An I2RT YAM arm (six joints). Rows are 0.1 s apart.
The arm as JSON. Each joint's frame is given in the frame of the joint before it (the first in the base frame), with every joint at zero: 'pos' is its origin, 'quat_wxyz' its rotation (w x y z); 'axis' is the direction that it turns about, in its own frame. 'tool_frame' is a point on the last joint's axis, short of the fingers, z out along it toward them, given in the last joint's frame.
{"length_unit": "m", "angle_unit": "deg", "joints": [
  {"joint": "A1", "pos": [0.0, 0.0, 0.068], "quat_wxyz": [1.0, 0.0, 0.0, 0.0], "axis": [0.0, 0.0, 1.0]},
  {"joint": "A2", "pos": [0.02, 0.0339, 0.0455], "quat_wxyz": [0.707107, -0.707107, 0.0, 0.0], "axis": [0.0, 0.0, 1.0]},
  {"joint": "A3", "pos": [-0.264, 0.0, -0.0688], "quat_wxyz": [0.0, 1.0, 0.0, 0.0], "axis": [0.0, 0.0, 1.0]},
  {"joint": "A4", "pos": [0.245, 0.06, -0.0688], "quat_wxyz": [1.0, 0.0, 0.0, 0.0], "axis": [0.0, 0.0, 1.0]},
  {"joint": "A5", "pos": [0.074, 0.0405, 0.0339], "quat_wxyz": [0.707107, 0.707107, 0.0, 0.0], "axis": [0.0, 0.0, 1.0]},
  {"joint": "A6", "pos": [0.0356, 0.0, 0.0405], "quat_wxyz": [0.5, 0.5, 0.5, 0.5], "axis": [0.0, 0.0, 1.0]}
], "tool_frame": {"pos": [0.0, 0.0, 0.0], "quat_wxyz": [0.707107, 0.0, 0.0, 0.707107]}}
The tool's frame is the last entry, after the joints.
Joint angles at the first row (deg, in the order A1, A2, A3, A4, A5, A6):
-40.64 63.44 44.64 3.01 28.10 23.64
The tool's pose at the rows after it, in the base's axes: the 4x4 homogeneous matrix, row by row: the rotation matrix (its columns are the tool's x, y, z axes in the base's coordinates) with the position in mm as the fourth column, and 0 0 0 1 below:
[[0.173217 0.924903 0.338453 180.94], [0.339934 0.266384 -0.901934 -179.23], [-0.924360 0.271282 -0.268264 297.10], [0 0 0 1]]
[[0.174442 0.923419 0.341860 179.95], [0.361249 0.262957 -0.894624 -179.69], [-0.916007 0.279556 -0.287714 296.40], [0 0 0 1]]
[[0.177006 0.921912 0.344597 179.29], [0.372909 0.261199 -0.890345 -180.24], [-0.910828 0.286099 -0.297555 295.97], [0 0 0 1]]
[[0.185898 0.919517 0.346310 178.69], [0.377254 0.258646 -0.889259 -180.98], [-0.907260 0.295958 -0.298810 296.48], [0 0 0 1]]
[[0.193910 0.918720 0.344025 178.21], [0.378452 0.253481 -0.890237 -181.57], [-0.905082 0.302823 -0.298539 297.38], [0 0 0 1]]
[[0.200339 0.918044 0.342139 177.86], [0.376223 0.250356 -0.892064 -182.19], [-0.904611 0.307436 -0.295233 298.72], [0 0 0 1]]
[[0.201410 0.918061 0.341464 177.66], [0.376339 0.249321 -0.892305 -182.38], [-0.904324 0.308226 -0.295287 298.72], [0 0 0 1]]
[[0.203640 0.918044 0.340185 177.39], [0.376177 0.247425 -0.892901 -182.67], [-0.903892 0.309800 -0.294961 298.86], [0 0 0 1]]
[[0.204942 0.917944 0.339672 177.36], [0.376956 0.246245 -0.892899 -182.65], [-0.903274 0.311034 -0.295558 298.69], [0 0 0 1]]
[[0.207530 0.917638 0.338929 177.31], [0.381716 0.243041 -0.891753 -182.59], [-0.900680 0.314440 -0.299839 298.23], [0 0 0 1]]
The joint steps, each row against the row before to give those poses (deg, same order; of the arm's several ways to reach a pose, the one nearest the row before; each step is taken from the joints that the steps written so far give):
-0.42 0.02 0.35 -2.10 -0.86 0.96
-0.33 0.00 0.33 -1.51 -0.80 0.96
-0.26 0.02 0.15 -0.70 -0.57 0.57
-0.26 0.00 0.13 -0.15 -0.37 0.52
-0.17 0.00 0.20 -0.18 -0.02 0.42
-0.16 0.01 0.22 0.00 0.02 0.17
-0.06 -0.01 0.00 0.00 -0.02 0.05
-0.09 0.00 0.02 0.00 -0.01 0.09
0.00 0.00 -0.02 -0.02 0.03 0.11
0.00 0.03 0.02 -0.28 -0.03 0.37

